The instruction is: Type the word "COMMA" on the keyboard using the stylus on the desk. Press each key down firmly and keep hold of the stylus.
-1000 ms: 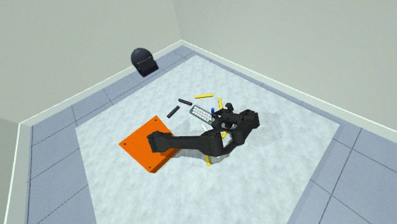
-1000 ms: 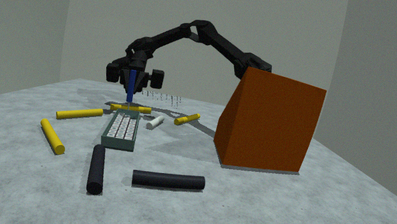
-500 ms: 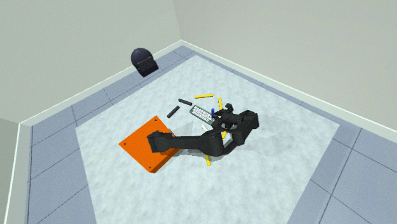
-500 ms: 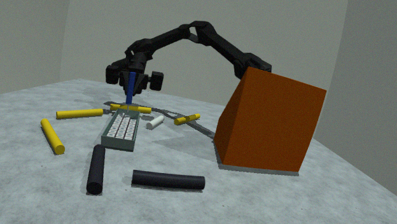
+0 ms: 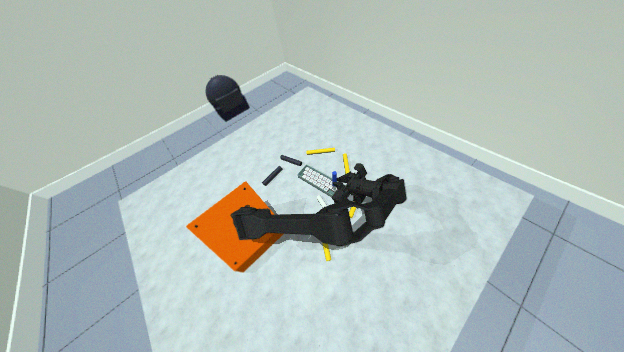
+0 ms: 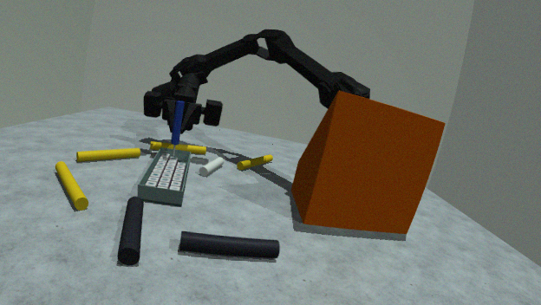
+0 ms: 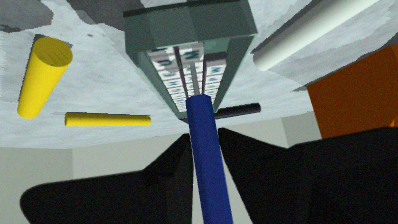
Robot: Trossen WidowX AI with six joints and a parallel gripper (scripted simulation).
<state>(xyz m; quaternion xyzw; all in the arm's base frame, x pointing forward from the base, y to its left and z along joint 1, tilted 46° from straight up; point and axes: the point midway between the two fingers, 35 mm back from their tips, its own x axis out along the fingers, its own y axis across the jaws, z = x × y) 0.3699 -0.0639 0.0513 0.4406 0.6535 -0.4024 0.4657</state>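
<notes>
Now: the white rod 80 mm behind my gripper tip, 70 mm below it and 30 mm to the right of it. Round my gripper tip: blue stylus: 10 mm below; grey stylus tip: 50 mm below.
</notes>
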